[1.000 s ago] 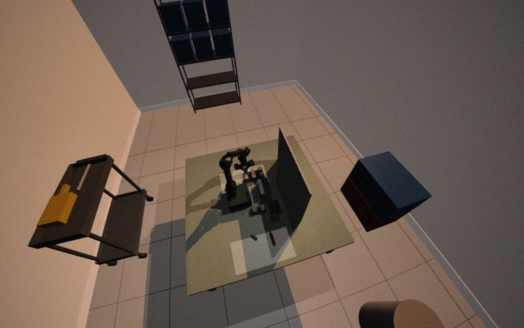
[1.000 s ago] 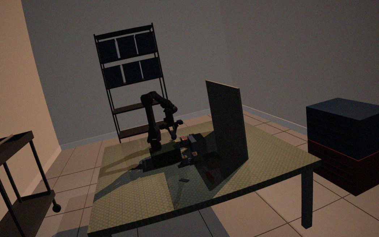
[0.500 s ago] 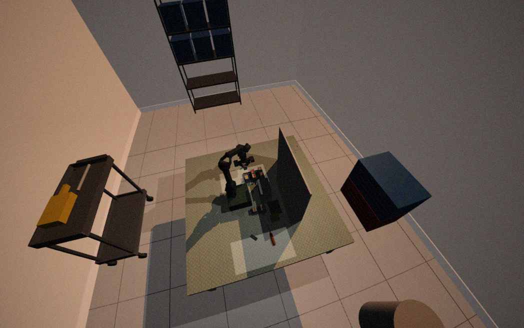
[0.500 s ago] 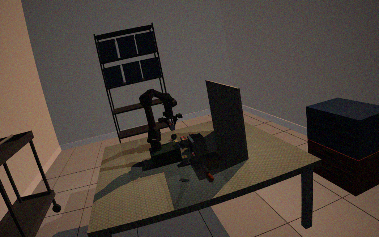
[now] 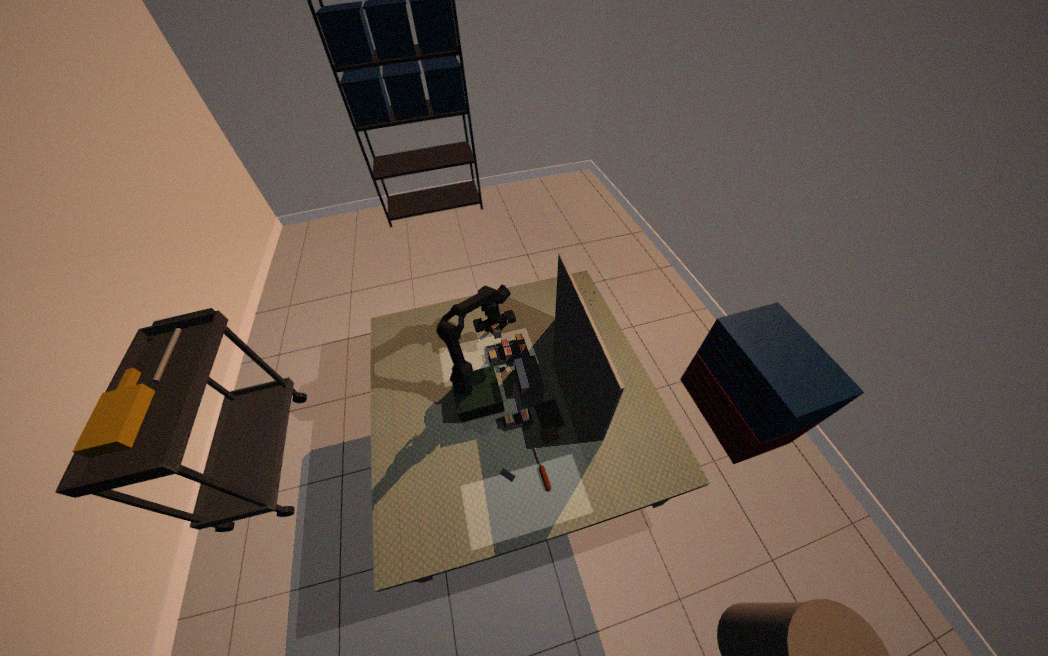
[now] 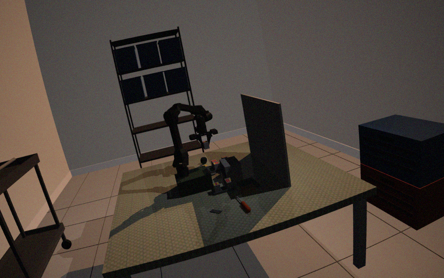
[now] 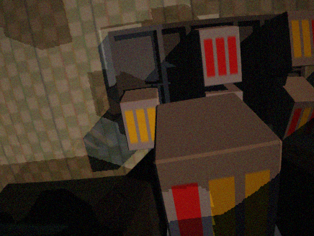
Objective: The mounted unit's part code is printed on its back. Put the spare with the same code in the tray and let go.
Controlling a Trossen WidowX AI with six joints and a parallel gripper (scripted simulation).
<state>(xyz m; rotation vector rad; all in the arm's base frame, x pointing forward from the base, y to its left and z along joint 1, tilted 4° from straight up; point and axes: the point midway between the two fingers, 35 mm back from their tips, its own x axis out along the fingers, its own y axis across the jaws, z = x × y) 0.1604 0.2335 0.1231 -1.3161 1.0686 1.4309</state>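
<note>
My gripper tip is 210 mm short of the grey tray, 360 mm to the left of it and 170 mm above it. Round my gripper tip: grey mounted unit 130 mm ahead, 180 mm to the right, 120 mm below; then spare block 20 mm above; then dark slotted frame 40 mm ahead, 160 mm below.
</note>
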